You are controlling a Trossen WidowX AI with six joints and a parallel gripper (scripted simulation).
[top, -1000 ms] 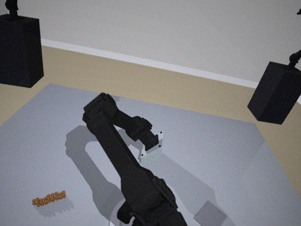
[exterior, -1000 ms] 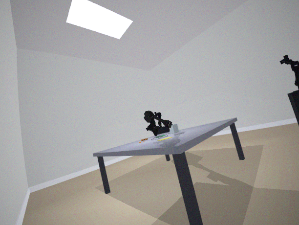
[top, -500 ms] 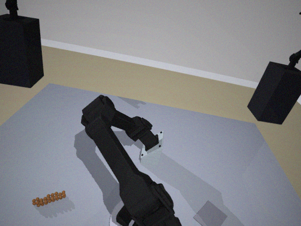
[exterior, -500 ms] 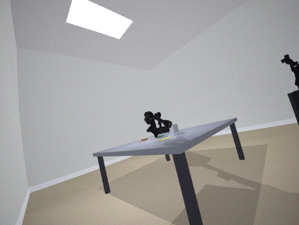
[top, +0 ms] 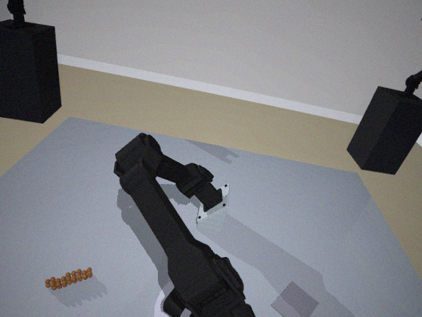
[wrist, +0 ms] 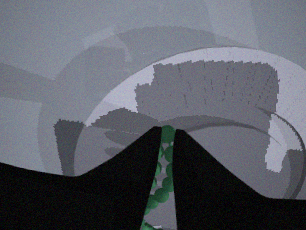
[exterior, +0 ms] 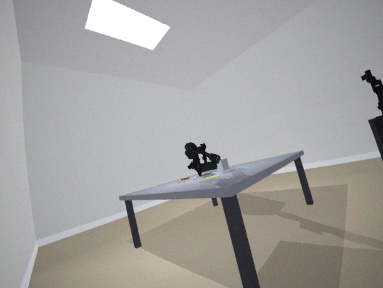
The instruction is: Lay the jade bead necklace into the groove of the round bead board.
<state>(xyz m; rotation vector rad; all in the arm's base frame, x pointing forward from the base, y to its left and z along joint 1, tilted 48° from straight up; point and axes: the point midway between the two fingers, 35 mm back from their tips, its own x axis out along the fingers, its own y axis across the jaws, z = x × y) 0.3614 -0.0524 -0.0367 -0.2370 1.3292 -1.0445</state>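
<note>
My gripper tip is 6 cm past the round bead board, 1 cm to the left of it and 1 cm above it. Also, from my gripper tip: yellow strip 13 cm ahead, 21 cm to the left, 1 cm below; flat grey square 11 cm behind, 22 cm to the left, 1 cm below.
</note>
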